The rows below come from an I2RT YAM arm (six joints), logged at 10 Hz.
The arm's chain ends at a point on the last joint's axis. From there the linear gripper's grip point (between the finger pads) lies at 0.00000 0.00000 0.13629 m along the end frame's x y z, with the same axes.
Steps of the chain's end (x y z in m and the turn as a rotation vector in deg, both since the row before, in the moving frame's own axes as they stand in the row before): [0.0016 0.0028 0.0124 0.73 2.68 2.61]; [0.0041 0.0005 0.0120 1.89 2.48 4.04]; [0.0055 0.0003 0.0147 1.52 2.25 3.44]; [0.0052 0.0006 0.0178 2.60 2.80 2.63]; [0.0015 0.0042 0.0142 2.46 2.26 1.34]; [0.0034 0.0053 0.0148 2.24 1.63 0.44]
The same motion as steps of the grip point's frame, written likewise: [0.0080 0.0012 0.0122 0.73 2.68 2.61]; [0.0101 -0.0038 0.0118 1.89 2.48 4.04]; [0.0110 -0.0032 0.0145 1.52 2.25 3.44]; [0.0120 -0.0054 0.0175 2.60 2.80 2.63]; [0.0069 -0.0016 0.0140 2.46 2.26 1.34]; [0.0073 0.0000 0.0146 2.24 1.63 0.44]
